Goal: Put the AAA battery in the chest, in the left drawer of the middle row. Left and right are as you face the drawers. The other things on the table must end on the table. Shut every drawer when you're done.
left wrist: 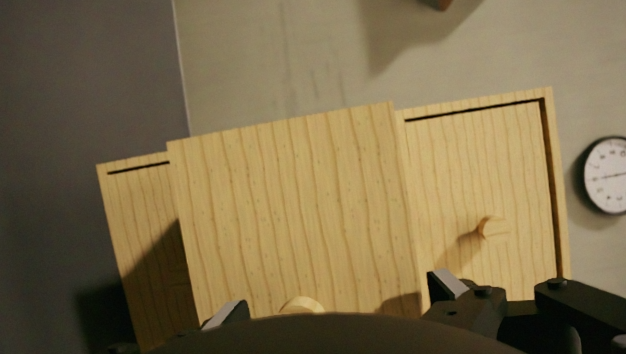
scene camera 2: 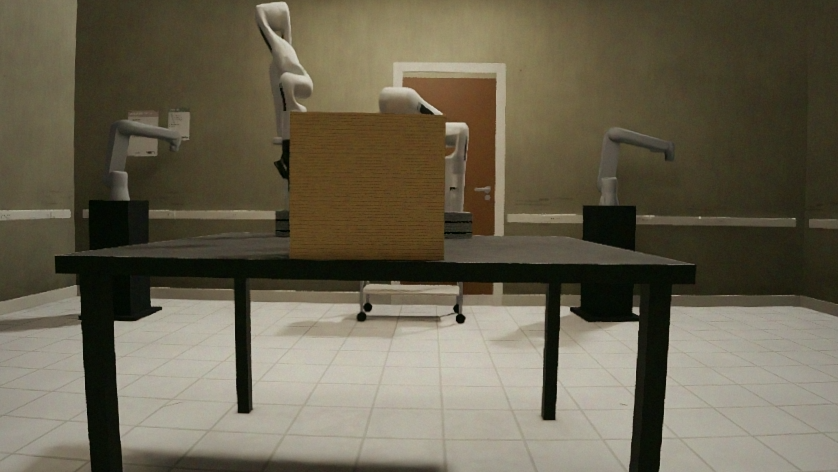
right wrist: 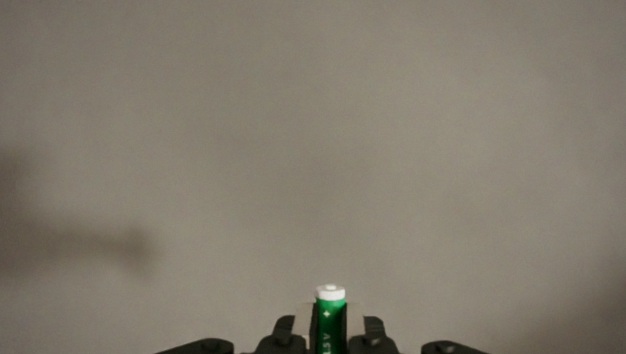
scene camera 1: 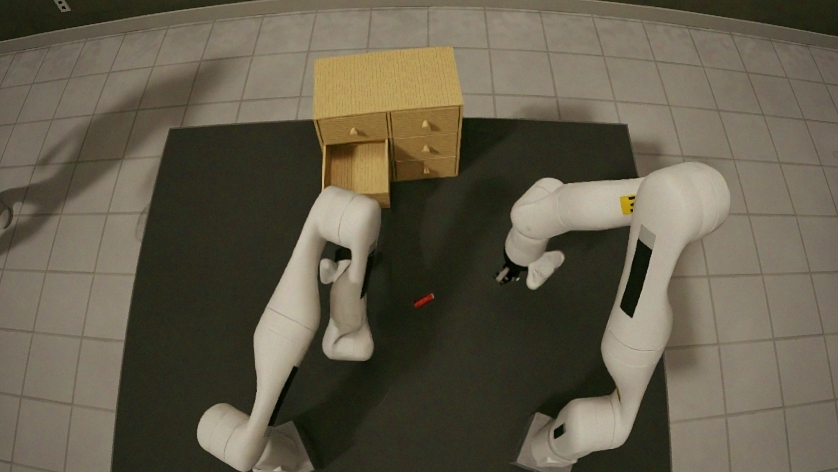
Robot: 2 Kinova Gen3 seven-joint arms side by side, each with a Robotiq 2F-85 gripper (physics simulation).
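Frame: origin at the left arm's base, x ahead, y left, z up, level; centimetres.
Seen in the pictures: right gripper, fingertip midpoint: (right wrist: 330, 328) (scene camera 1: 512, 275); left arm's base, origin of the base link: (scene camera 2: 450, 211) (scene camera 1: 278, 454); right arm's base, origin of the base link: (scene camera 1: 551, 446).
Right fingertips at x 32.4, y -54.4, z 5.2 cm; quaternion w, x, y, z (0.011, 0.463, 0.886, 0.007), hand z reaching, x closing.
Pixels of each thing's top centre, then the offset from my right fingertips to it. "spot": a spot on its surface instead. Level surfaces: height alone.
- wooden chest, middle of its top: (scene camera 1: 385, 79) (scene camera 2: 368, 119) dz +15.8, dx +43.6, dy +21.7 cm
- drawer's round knob, surface spot: (left wrist: 301, 304) spot: dz -0.9, dx +21.0, dy +32.4 cm
- green AAA battery, middle of its top: (right wrist: 329, 352) dz +1.1, dx +0.4, dy +0.3 cm
- red cylinder, middle of its top: (scene camera 1: 424, 299) dz -13.6, dx +1.6, dy +18.9 cm
- dark table, its level: dz -15.0 cm
The wooden chest (scene camera 1: 387, 82) (scene camera 2: 367, 187) stands at the back of the table. Its left middle-row drawer (scene camera 1: 357, 167) (left wrist: 300, 215) is pulled out, and the part of its inside that shows is bare. My left gripper (left wrist: 340, 312) is open, its fingers apart on either side of the drawer's round knob (left wrist: 301, 304); in scene camera 1 the arm mostly hides it. My right gripper (scene camera 1: 502, 275) (scene camera 2: 281, 168) (right wrist: 330, 328) is shut on the green AAA battery (right wrist: 330, 307) with a white end, held above the table, right of the chest. The battery's lower part is hidden.
A red cylinder (scene camera 1: 423, 300) lies on the dark table (scene camera 1: 234, 175) between the arms. The left forearm hangs over the front of the open drawer. The other drawers that show are shut. A wall clock (left wrist: 607, 175) shows beyond the chest.
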